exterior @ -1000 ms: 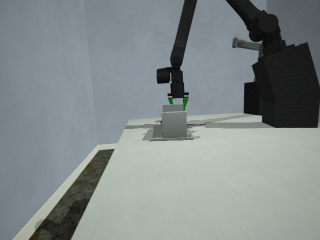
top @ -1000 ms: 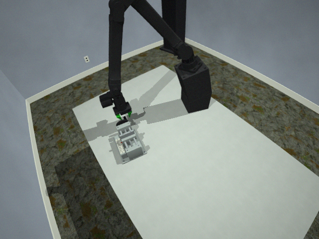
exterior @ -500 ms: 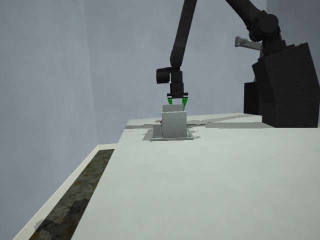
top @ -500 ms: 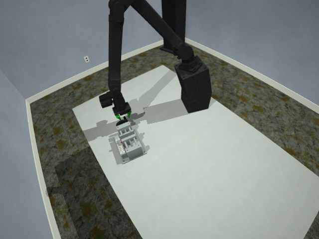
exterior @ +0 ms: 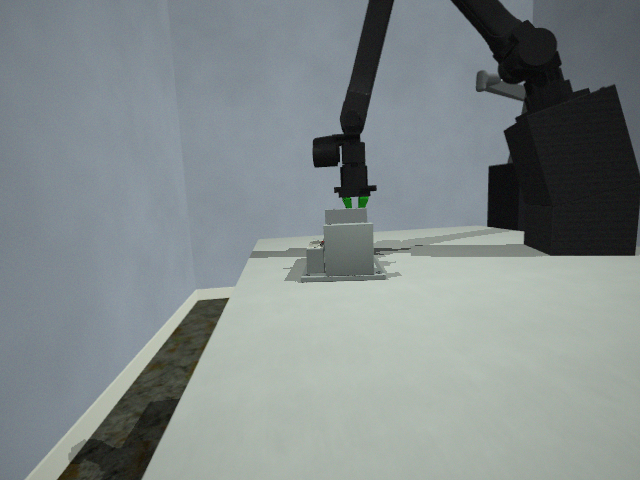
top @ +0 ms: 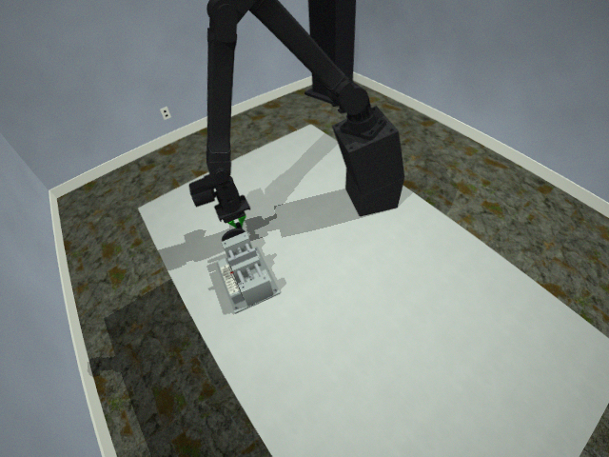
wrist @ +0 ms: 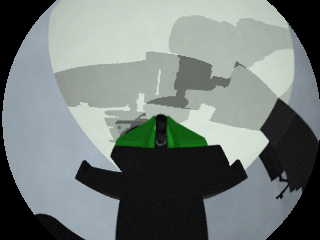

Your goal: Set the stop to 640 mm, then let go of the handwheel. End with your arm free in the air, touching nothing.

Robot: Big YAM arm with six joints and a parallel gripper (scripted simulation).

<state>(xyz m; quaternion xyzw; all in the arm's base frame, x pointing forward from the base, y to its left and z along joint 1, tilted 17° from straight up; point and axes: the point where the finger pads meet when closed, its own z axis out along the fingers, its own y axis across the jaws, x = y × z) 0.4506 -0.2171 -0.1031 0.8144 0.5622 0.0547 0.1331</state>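
Right now my hand is 20 mm to the right of the handwheel and 20 mm short of it.
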